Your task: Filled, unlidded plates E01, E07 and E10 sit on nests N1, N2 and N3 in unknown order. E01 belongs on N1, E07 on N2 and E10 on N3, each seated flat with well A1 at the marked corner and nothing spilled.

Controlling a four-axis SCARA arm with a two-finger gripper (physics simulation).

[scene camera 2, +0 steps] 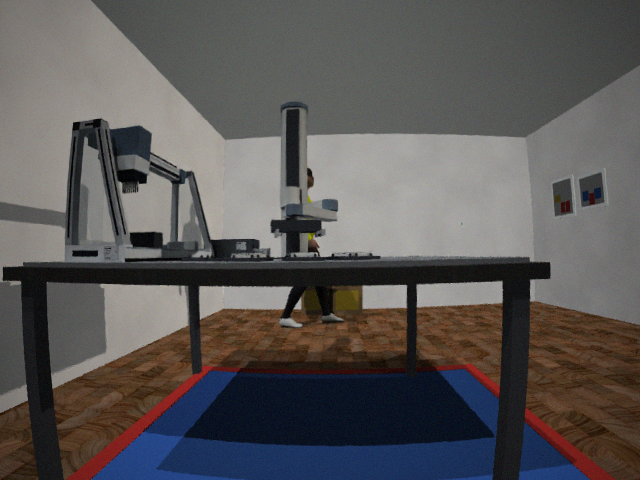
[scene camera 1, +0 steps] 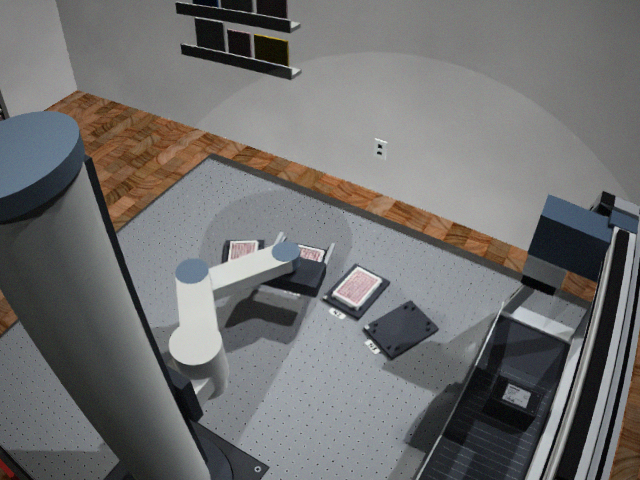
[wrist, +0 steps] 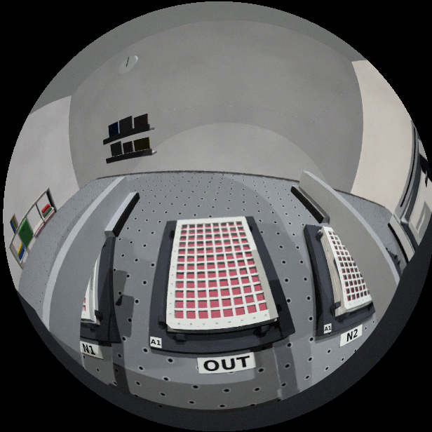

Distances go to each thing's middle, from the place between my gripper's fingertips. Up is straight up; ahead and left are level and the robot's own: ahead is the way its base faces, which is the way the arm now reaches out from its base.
I see my gripper 2 cm past the out nest point(wrist: 236, 339) and 9 cm above it. From my hand the other things lie so: nest N1 point(wrist: 107, 331): 10 cm behind, 17 cm to the left, 9 cm below; then out label point(wrist: 242, 361): 12 cm behind, 2 cm to the right, 9 cm below; then nest N2 point(scene camera 1: 358, 314): 2 cm behind, 18 cm to the right, 9 cm below.
